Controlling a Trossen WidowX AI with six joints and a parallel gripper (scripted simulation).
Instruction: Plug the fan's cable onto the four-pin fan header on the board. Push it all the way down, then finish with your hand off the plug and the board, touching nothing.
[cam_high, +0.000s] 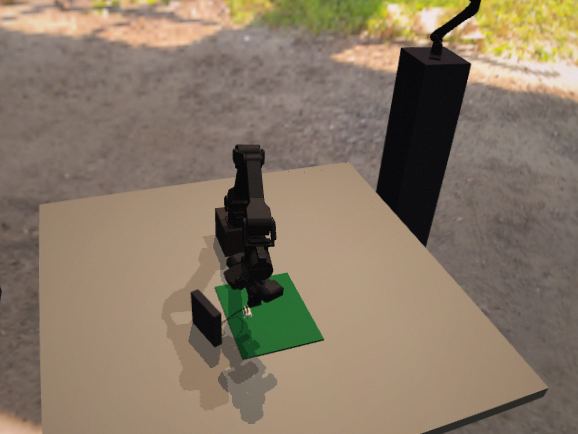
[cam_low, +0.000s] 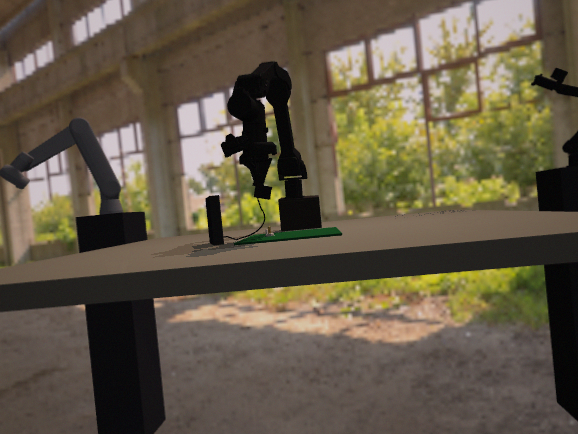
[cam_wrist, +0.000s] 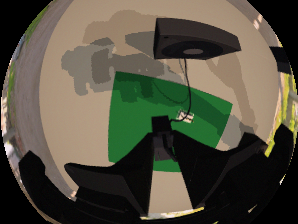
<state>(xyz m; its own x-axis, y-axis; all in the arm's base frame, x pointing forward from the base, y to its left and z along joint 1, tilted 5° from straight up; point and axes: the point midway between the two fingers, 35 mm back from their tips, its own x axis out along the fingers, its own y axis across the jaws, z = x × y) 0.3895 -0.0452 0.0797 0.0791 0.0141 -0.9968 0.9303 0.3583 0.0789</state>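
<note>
My gripper tip is now 110 mm above the pale header key and 70 mm past it. Also, from my gripper tip: pale fan header (120 mm below, 70 mm behind); black fan (120 mm to the right, 70 mm below, 30 mm behind); black plug (10 mm to the left, 10 mm below).
</note>
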